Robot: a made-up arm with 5 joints.
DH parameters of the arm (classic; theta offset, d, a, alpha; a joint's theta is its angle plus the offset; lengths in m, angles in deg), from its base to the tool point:
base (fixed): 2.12 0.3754 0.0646 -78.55
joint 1: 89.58 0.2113 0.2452 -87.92
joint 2: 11.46 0.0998 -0.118 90
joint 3: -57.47 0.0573 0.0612 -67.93
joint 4: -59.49 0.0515 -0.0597 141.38
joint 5: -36.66 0 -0.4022 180
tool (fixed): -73.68 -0.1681 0 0
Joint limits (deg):
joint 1: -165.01..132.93
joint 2: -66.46..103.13
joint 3: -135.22..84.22
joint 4: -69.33..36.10
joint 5: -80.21..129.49
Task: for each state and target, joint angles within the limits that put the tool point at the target. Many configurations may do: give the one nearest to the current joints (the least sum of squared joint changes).
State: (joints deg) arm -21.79 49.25 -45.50 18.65 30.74
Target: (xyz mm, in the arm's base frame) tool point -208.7 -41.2 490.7
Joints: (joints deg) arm 23.08 28.51 -42.44 -4.28 43.60
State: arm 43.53 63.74 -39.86 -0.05 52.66
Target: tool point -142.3 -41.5 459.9
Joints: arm 20.36 42.98 -62.00 -12.94 35.90
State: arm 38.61 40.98 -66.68 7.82 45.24
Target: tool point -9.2 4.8 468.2
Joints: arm 25.04 62.26 -98.46 -12.68 33.03
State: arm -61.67 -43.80 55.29 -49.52 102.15
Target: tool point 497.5 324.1 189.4
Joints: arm -44.14 -51.88 64.06 -55.35 113.67
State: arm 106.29 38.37 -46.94 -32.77 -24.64
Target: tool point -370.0 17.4 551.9
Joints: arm 48.73 53.32 -36.30 -33.89 -31.93
